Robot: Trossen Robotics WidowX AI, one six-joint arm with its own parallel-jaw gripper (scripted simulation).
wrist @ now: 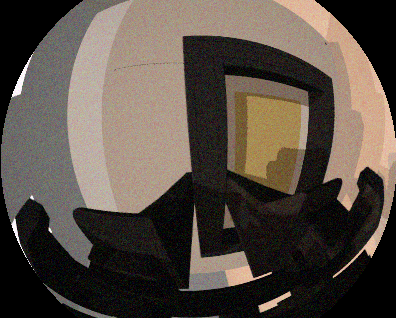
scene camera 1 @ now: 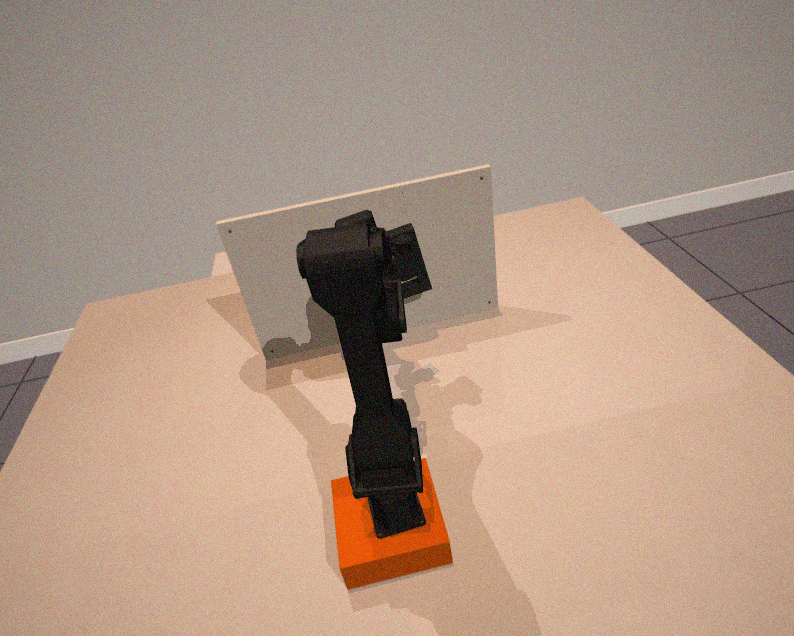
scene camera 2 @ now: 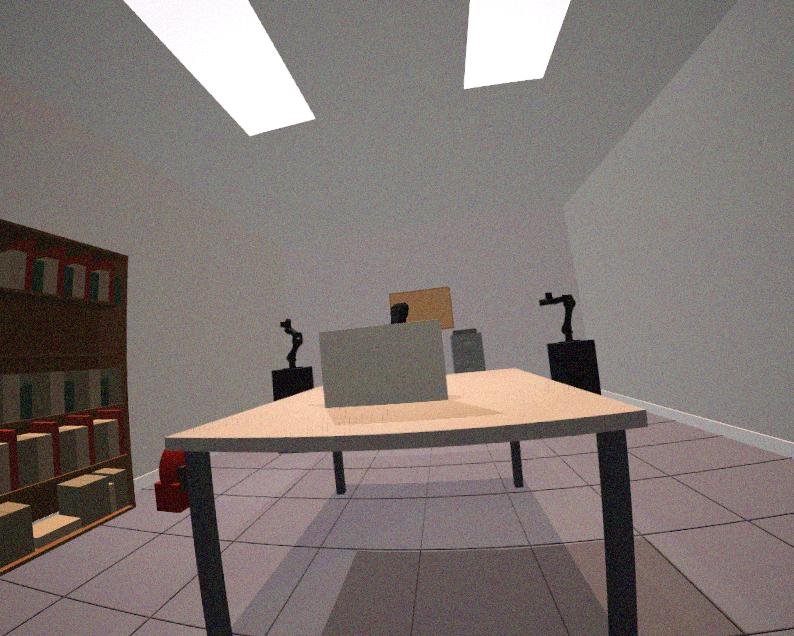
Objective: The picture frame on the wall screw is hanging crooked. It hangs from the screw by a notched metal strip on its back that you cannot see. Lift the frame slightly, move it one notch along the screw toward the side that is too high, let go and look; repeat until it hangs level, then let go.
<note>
In view: the gripper (scene camera 1: 364, 245), a picture frame (scene camera 1: 420, 283) and a wall board (scene camera 1: 452, 214).
The picture frame also shows in the wrist view (wrist: 266, 115). The gripper is seen too in the wrist view (wrist: 206, 176). The wall board also shows in the wrist view (wrist: 145, 136). Scene camera 2 misses the picture frame, which is hidden by the wall board.
</note>
